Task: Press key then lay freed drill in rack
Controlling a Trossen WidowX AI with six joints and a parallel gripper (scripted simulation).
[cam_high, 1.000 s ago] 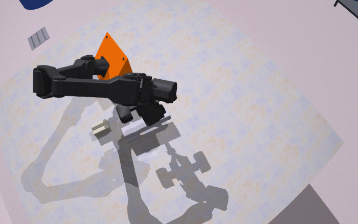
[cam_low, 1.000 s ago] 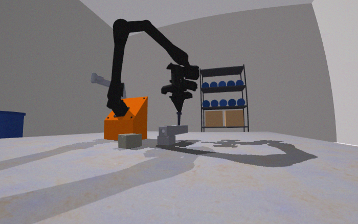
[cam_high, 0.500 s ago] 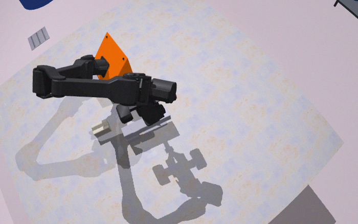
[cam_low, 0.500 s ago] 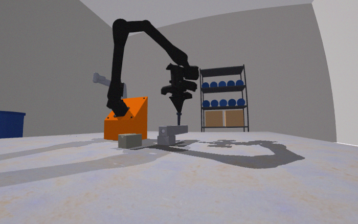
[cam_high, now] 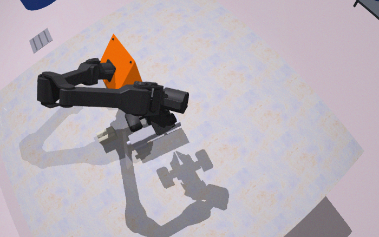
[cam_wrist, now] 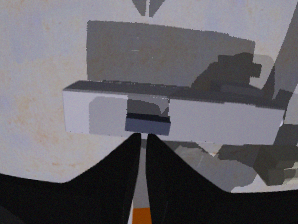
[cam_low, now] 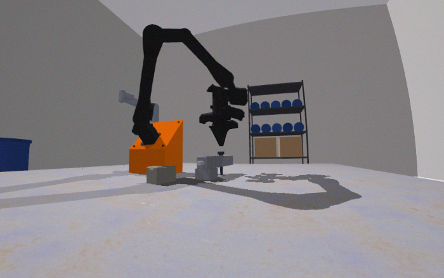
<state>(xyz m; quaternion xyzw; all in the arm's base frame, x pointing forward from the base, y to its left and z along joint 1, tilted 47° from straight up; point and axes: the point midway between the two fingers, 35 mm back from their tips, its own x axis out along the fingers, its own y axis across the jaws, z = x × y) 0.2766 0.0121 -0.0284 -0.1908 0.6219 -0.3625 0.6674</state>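
The dark blue key is 4 cm below my gripper tip. Round my gripper tip: cream collar 7 cm to the right, 5 cm below, 2 cm behind; then grey rack block 18 cm to the right, 12 cm behind, 8 cm below.
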